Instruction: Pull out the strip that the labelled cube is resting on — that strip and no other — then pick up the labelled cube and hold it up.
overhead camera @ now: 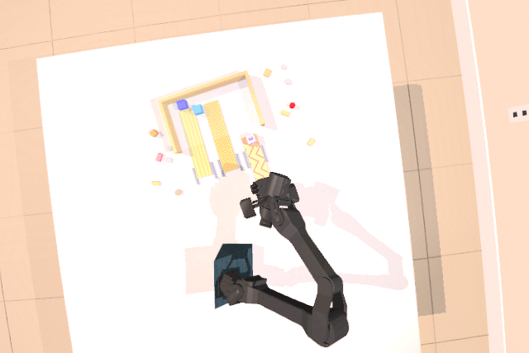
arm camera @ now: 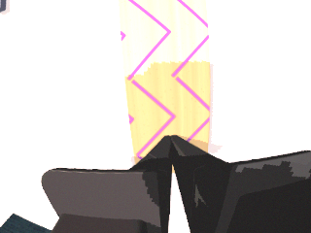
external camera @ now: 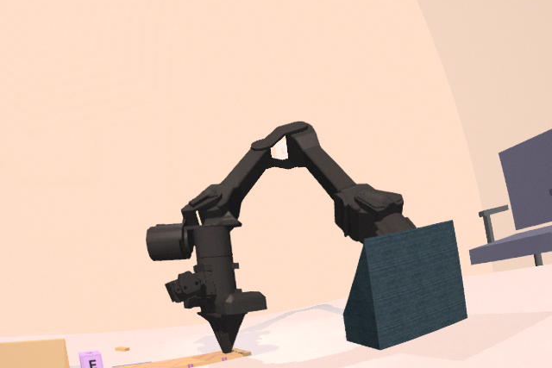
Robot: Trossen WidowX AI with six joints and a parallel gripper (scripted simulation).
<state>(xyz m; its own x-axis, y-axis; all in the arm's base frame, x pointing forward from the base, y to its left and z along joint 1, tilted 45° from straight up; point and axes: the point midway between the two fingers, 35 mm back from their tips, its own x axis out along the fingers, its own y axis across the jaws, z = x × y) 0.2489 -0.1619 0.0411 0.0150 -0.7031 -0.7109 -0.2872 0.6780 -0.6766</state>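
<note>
Now: gripper tip 9 cm short of the zigzag-patterned strip and 3 cm to the right of it. From my gripper tip the other things lie so: labelled cube 20 cm ahead, 6 cm to the left, 2 cm above.
</note>
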